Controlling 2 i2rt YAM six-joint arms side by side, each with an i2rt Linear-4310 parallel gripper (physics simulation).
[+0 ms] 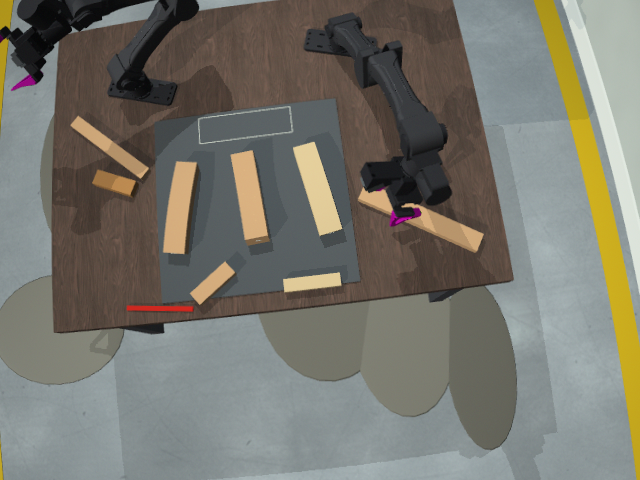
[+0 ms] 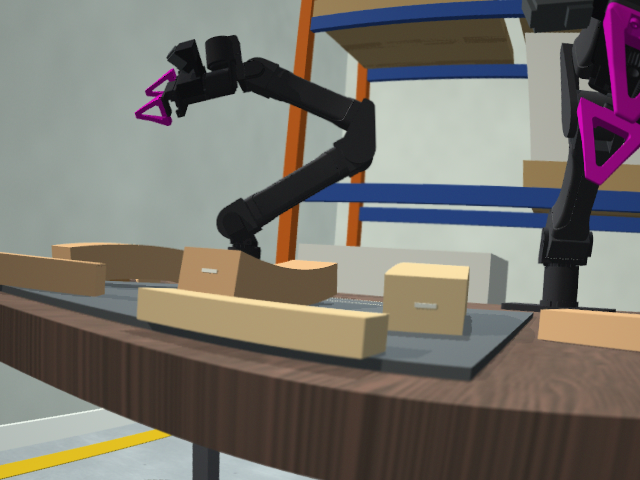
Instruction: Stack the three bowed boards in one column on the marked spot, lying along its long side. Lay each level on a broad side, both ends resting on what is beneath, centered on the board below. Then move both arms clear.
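Places are measured from the left arm's base along level axes (x right, y back, z down), in millimetres.
Where they show: left gripper, fingertip midpoint: (image 1: 385,208) (image 2: 607,153); right gripper, fingertip midpoint: (image 2: 140,104); left arm's base, origin of the base link: (image 1: 340,44); right arm's base, origin of the base link: (image 1: 142,90).
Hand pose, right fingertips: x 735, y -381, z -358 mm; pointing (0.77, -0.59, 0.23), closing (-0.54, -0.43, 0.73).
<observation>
Each offset is from my right fingertips to the centre of the thing. "pt": to the spot under its first point. Level surfaces: height alone.
Three bowed boards lie apart on the dark mat {dz +351 mm} (image 1: 279,248) (image 2: 496,330): a tan left board {dx -411, dy -170, dz +331 mm} (image 1: 180,206) (image 2: 124,260), a tan middle board {dx -582, dy -114, dz +323 mm} (image 1: 249,198) (image 2: 284,279) and a pale yellow right board {dx -746, dy -67, dz +331 mm} (image 1: 317,188) (image 2: 426,299). The middle one dips between its ends; the left one arches upward. The marked outline {pt dx -402, dy +58, dz +350 mm} (image 1: 199,130) lies behind them, with no board in it. My left gripper (image 1: 386,204) (image 2: 612,144) is open and empty above a tan plank at the right. My right gripper (image 1: 7,63) (image 2: 141,103) is open and empty, raised beyond the table's left edge.
The tan plank {dx -1014, dy -90, dz +346 mm} (image 1: 447,227) (image 2: 594,328) lies right of the mat. Another plank {dx -158, dy -25, dz +348 mm} (image 1: 109,147) and a brown block {dx -207, dy -126, dz +344 mm} (image 1: 114,183) lie left. A short tan piece {dx -532, dy -342, dz +338 mm} (image 1: 212,283) (image 2: 51,273), a yellow piece {dx -772, dy -298, dz +342 mm} (image 1: 312,282) (image 2: 258,322) and a red stick {dx -403, dy -427, dz +354 mm} (image 1: 160,308) lie at the front.
</observation>
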